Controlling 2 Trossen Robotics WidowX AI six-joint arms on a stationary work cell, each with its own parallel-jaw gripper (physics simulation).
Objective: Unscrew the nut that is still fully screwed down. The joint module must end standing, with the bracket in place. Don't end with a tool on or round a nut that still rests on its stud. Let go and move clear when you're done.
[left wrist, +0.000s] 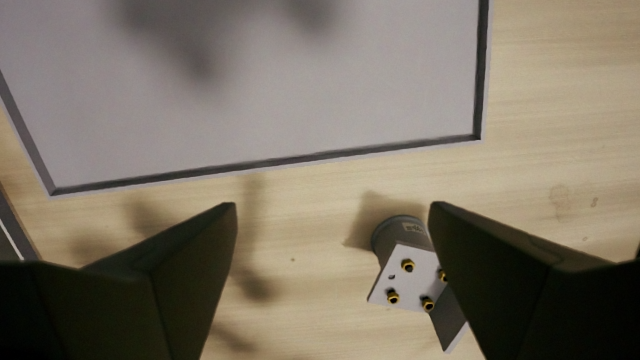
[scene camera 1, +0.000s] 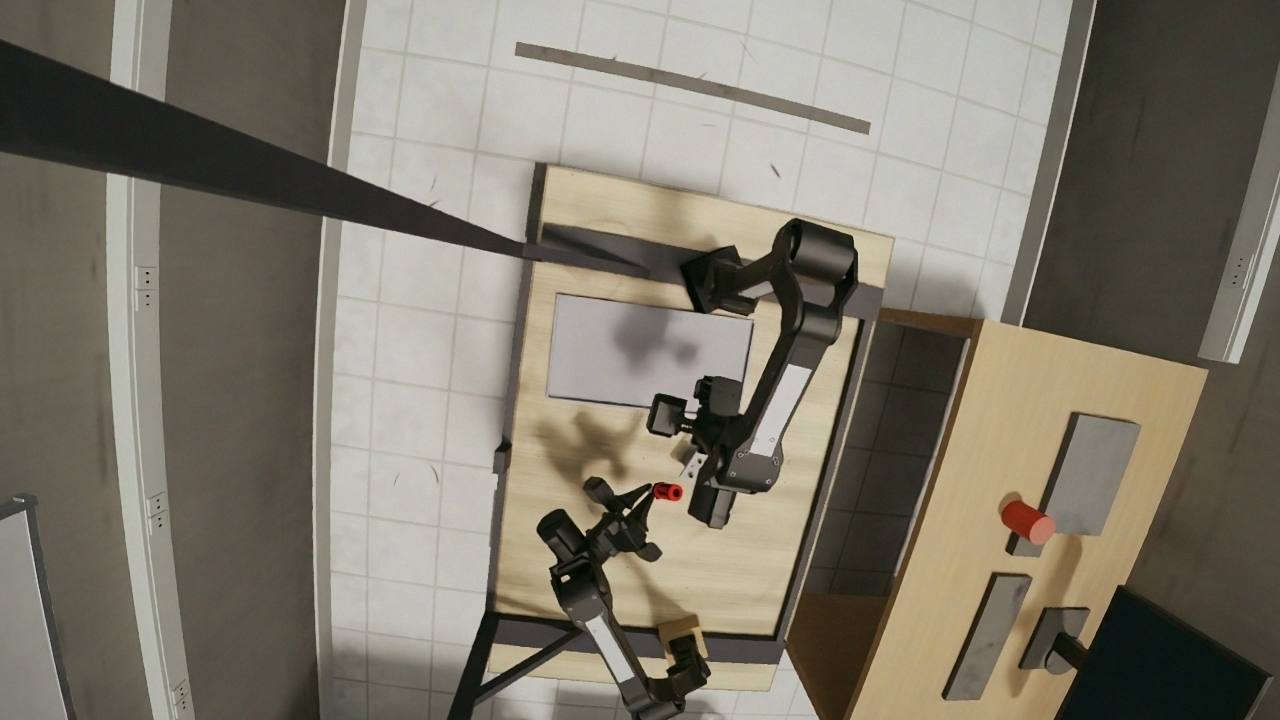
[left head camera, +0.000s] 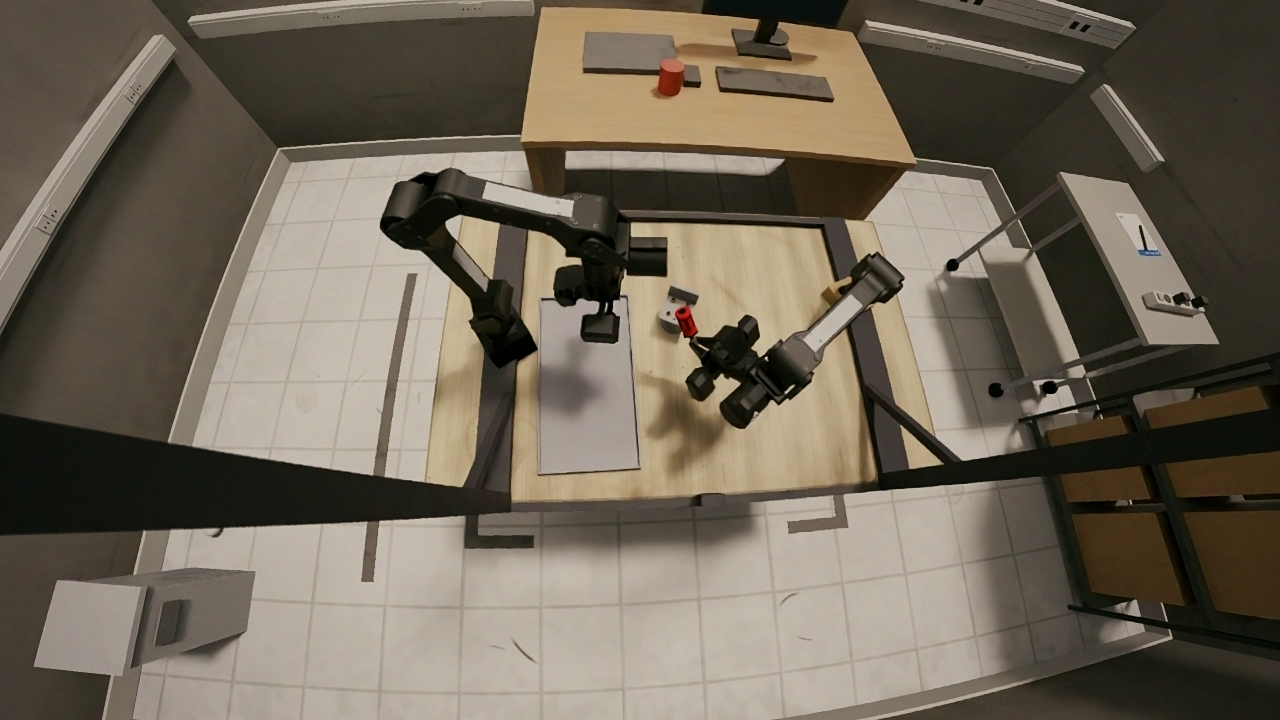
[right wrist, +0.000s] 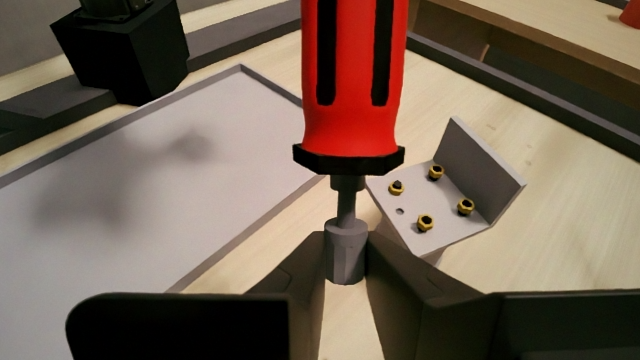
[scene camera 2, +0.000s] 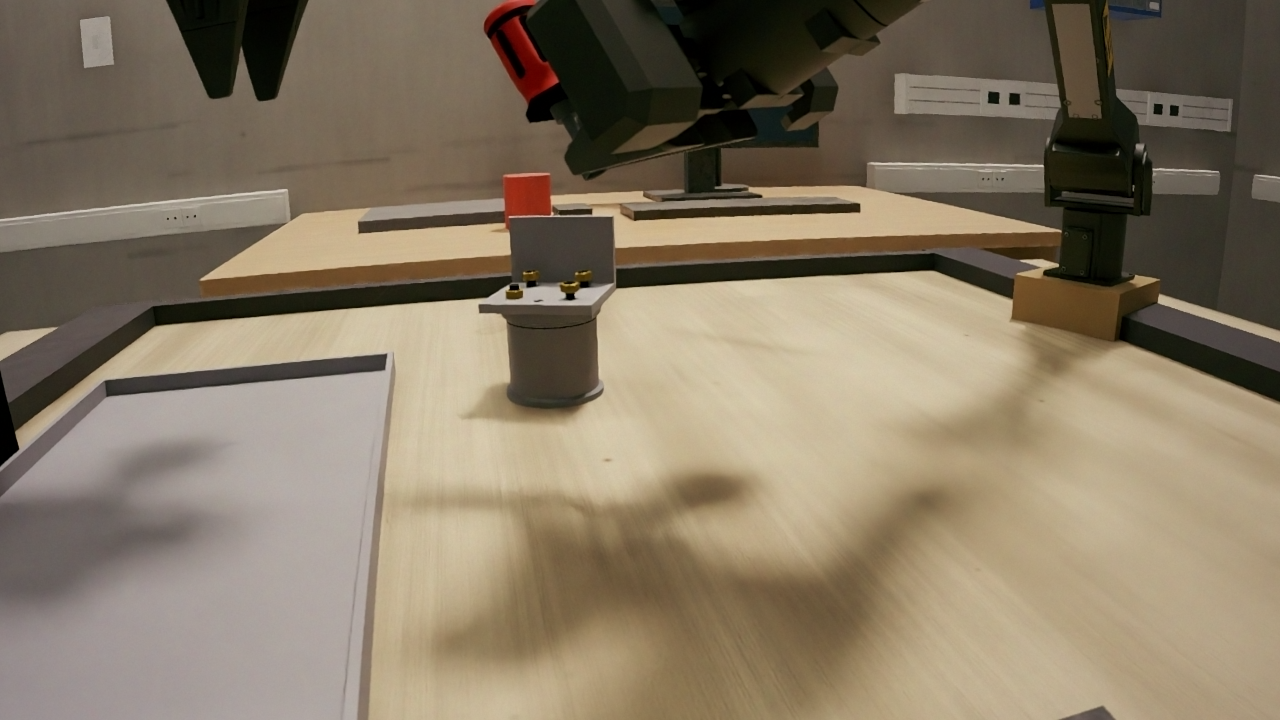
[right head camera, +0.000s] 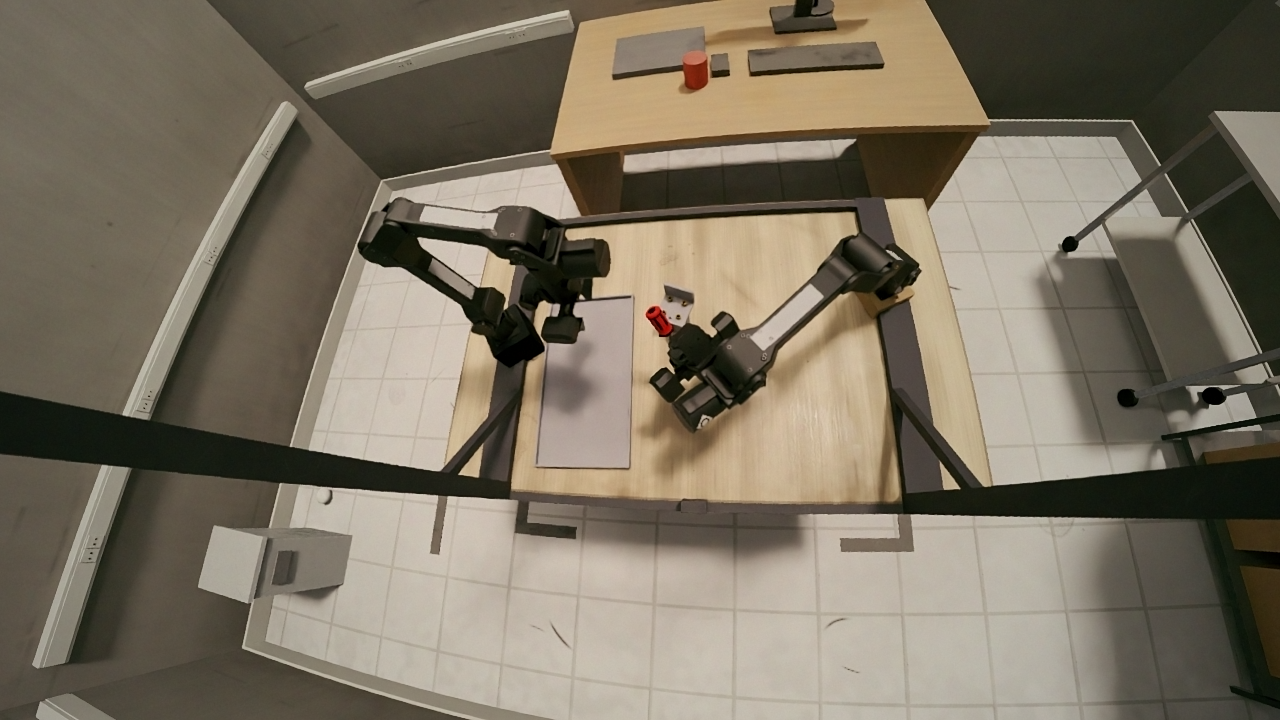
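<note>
The grey joint module (scene camera 2: pixel 553 358) (left wrist: pixel 395 239) stands upright, its L-shaped bracket (scene camera 2: pixel 562 246) (right wrist: pixel 477 170) on top. Several brass nuts sit on the bracket's studs. One nut (right wrist: pixel 396 188) (scene camera 2: pixel 513 293) sits low against the plate with its stud poking out above; the others sit higher. My right gripper (right wrist: pixel 343 243) is shut on the socket end of the red-handled nut driver (right wrist: pixel 352 75) (left head camera: pixel 685 320) (right head camera: pixel 659 320) (scene camera 1: pixel 667 491) (scene camera 2: pixel 520 58). It holds the driver in the air, apart from the module, handle pointing up and tilted. My left gripper (left wrist: pixel 334 214) (scene camera 2: pixel 242 94) is open and empty, high near the tray and module.
A shallow grey tray (scene camera 2: pixel 250 371) (left wrist: pixel 270 164) lies left of the module in scene camera 2. A dark frame (scene camera 2: pixel 778 266) edges the table. Behind it, a desk (scene camera 2: pixel 939 232) bears a red cup (scene camera 2: pixel 528 198) and a keyboard (scene camera 2: pixel 738 208). The right arm stands on a wooden block (scene camera 2: pixel 1083 304).
</note>
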